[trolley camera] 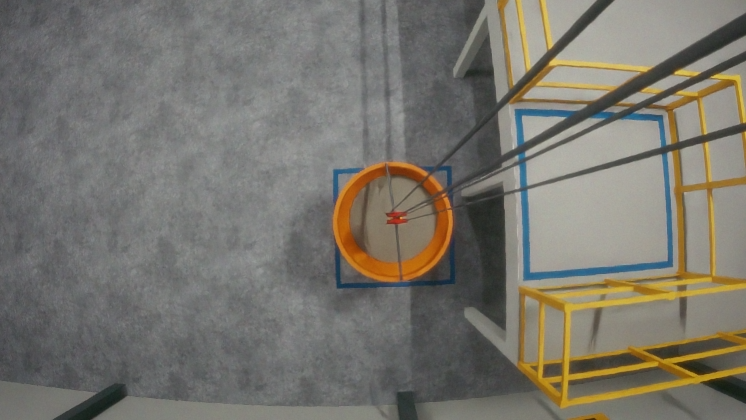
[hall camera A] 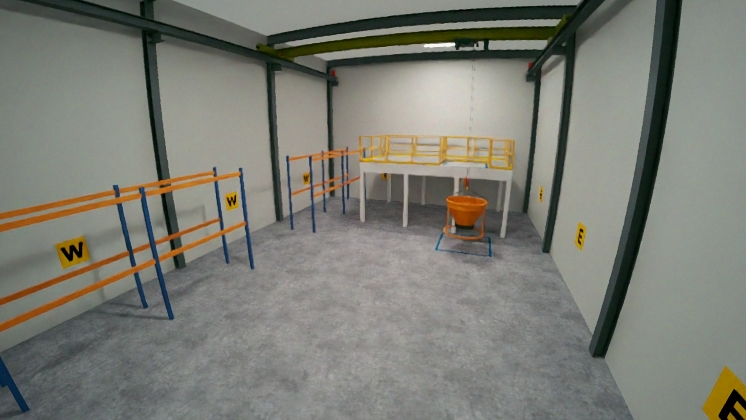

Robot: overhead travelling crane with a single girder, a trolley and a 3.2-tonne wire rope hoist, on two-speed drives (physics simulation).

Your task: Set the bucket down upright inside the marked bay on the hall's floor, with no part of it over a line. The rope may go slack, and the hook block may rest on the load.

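Note:
The orange bucket hangs upright, its base ring seemingly a little above the floor. In the trolley view its rim covers parts of the left, right and top lines of the blue marked bay; the bottom line shows just below the rim. In the hall view the ring appears over the rear part of the bay. My gripper, the red hook block, is above the bucket's middle and holds it by its bail. The hook itself is too small to make out. The ring is hidden in the trolley view.
A white platform with yellow railings stands close beside the bay, its legs near the bucket. A second blue square is on its deck. Blue and orange racks stand along the left wall. Dark columns line both walls.

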